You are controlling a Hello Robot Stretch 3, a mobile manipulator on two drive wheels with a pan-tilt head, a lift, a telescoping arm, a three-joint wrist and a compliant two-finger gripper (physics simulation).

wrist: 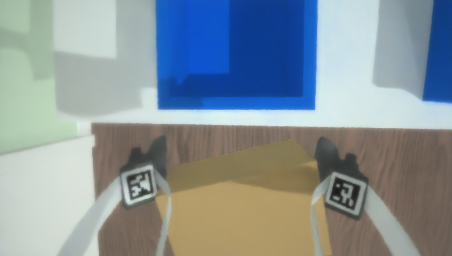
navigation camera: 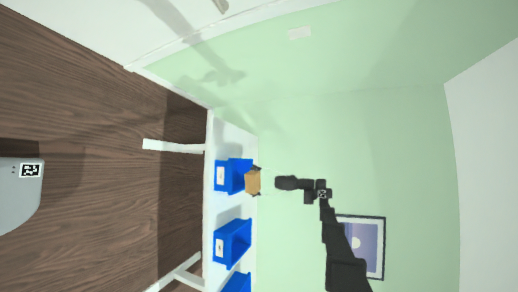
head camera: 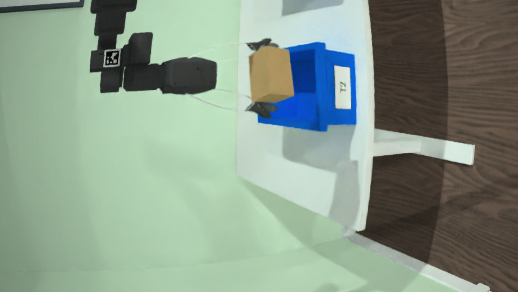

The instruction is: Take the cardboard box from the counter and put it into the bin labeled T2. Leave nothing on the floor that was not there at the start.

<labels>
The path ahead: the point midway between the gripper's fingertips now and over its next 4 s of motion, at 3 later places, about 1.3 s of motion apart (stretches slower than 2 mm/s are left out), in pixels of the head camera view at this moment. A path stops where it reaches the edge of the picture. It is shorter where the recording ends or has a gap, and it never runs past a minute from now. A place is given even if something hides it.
My gripper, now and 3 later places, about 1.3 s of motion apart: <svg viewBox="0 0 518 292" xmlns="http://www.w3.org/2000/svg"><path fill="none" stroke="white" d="M276 76L313 74L391 74L454 76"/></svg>
</labels>
